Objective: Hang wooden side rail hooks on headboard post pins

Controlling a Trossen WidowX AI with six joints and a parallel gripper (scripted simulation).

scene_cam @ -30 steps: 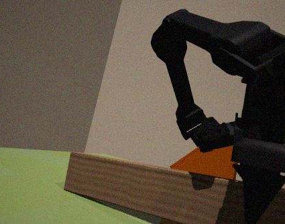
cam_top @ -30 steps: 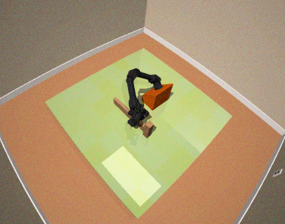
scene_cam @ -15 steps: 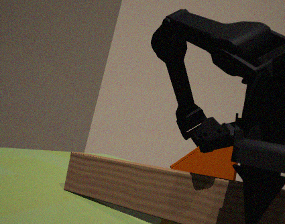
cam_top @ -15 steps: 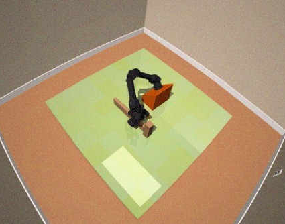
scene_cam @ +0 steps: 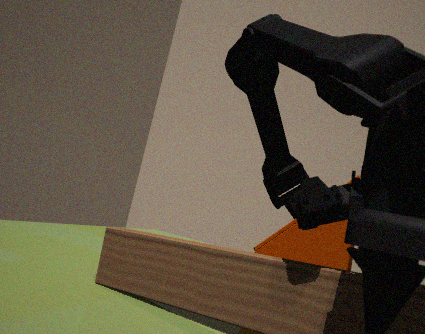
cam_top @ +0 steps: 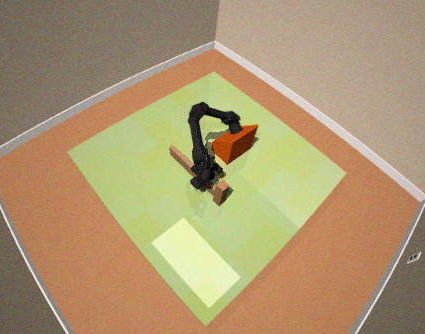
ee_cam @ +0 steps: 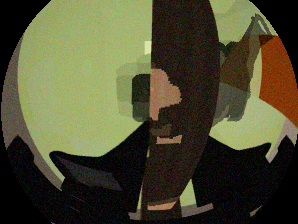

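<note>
Right now the headboard post is 11 cm to the left of my gripper tip and 4 cm above it.
</note>
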